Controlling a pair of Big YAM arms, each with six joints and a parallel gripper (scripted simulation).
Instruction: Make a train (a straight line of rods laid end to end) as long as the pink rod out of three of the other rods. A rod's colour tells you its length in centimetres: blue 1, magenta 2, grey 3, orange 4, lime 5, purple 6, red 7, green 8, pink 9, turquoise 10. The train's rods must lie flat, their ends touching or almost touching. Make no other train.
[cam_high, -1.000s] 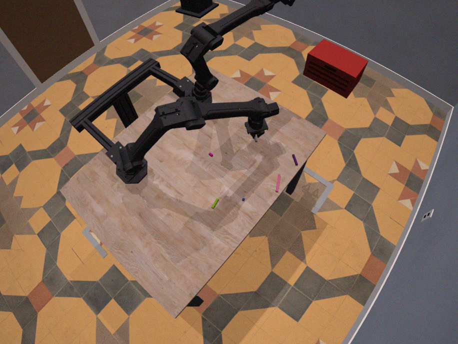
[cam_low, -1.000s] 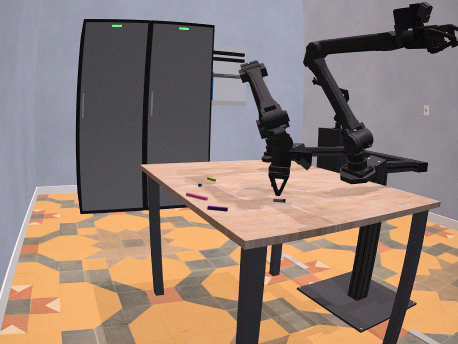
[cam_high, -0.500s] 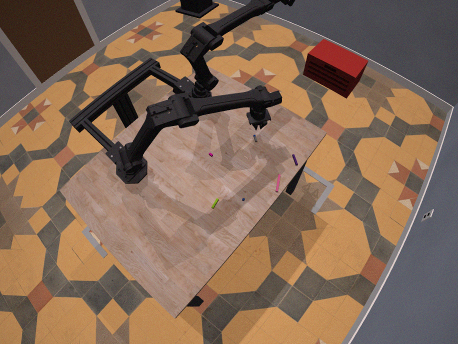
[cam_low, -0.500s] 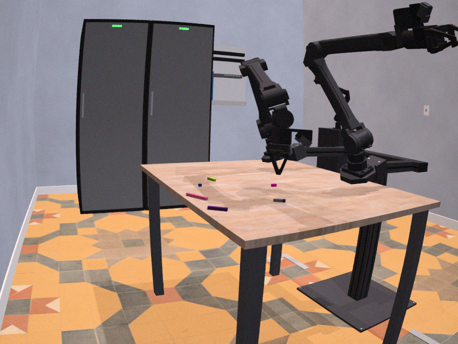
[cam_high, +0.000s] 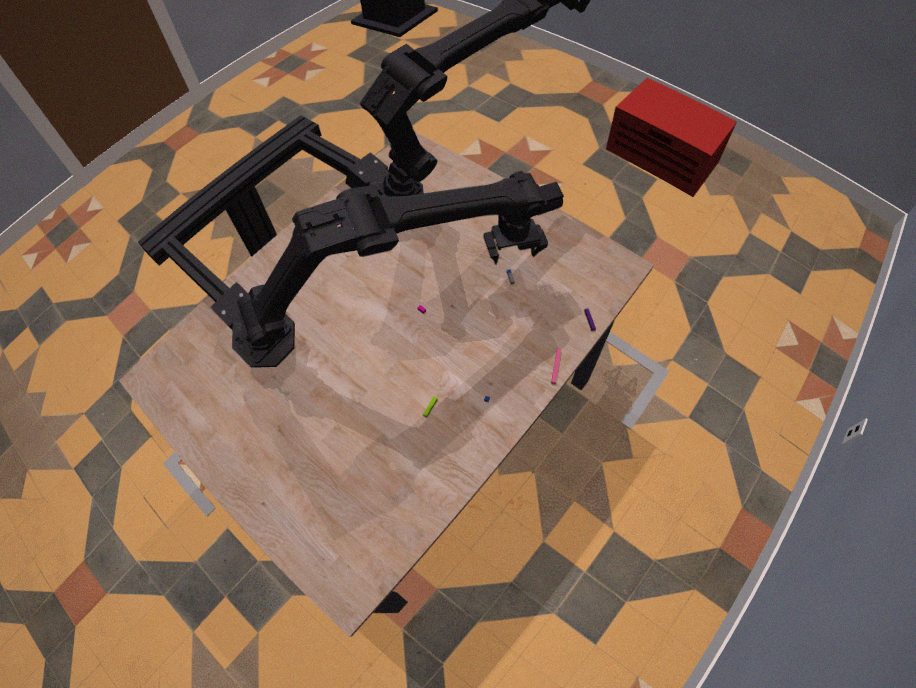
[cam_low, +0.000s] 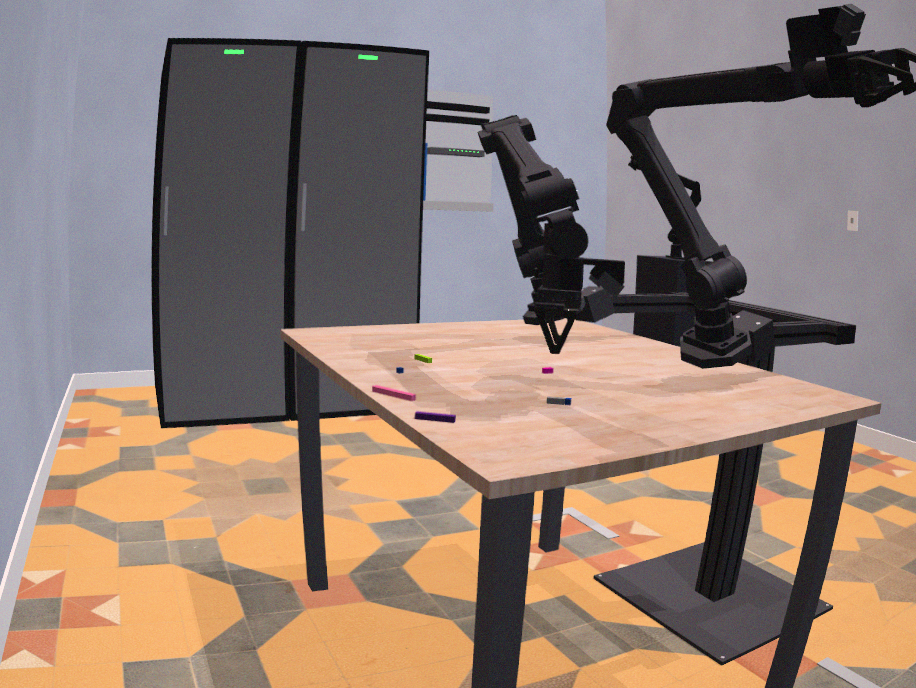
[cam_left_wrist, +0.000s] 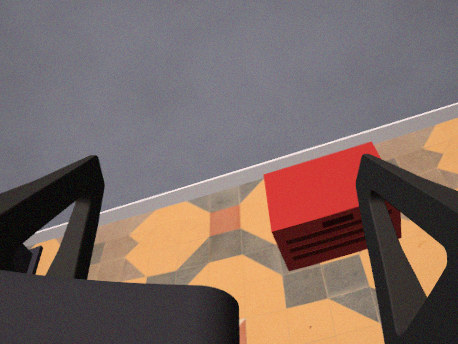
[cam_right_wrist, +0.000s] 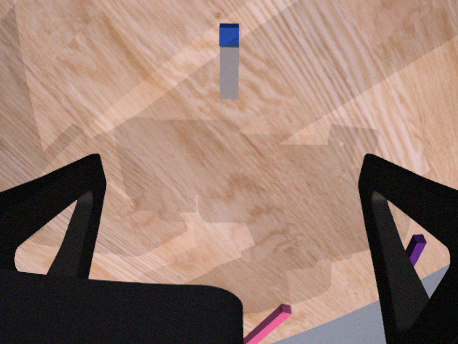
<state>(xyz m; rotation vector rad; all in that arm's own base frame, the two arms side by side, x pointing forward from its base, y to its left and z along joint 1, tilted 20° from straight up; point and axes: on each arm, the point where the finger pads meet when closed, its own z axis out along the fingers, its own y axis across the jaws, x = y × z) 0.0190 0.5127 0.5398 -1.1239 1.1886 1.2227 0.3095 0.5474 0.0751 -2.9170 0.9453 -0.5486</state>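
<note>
Now: the lime rod 40 cm to the right of my right hand, 10 cm below it and 3 cm ahead of it. Round my right hand: grey rod 10 cm below.
</note>
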